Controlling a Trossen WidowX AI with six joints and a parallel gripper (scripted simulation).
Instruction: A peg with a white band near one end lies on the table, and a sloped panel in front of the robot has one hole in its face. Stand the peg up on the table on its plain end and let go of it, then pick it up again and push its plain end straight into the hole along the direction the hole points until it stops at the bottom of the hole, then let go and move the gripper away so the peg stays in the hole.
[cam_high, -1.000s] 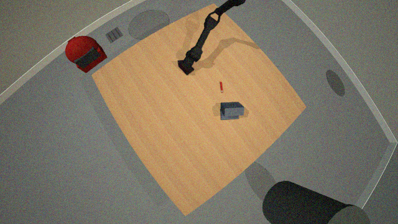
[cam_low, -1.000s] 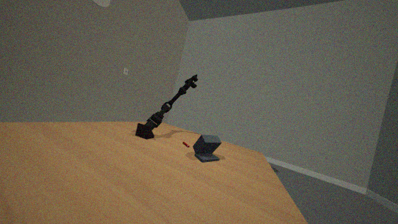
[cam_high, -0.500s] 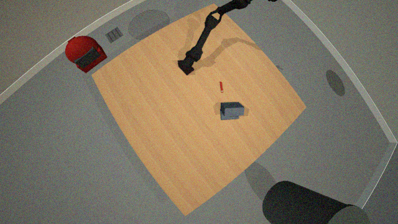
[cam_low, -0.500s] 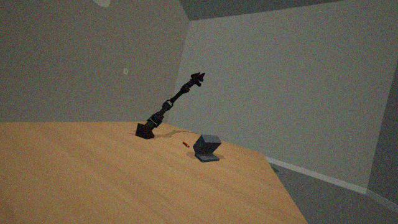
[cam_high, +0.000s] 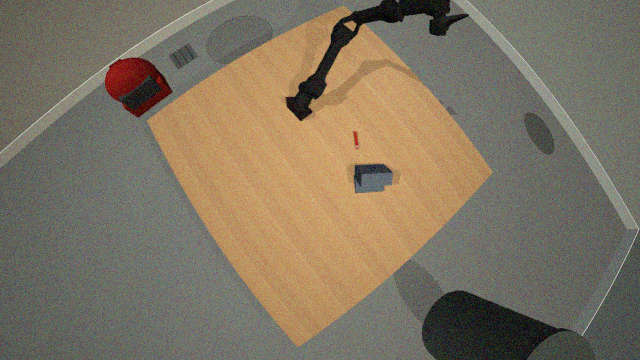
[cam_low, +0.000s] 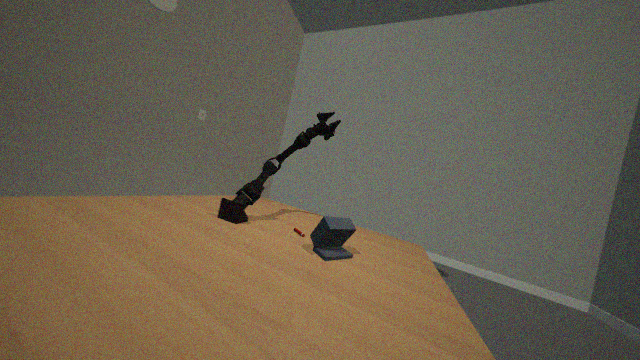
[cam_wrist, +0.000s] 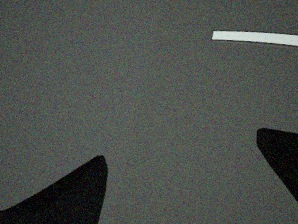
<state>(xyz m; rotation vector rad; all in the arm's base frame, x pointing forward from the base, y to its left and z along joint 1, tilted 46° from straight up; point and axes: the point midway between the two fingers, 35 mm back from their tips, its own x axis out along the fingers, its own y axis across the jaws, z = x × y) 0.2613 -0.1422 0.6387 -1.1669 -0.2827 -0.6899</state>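
Now: gripper tip 50 mm short of the red peg, 260 mm to the left of it and 640 mm above it. The rest, counted from my gripper tip: blue-grey sloped panel: 200 mm ahead, 310 mm to the right, 570 mm below.
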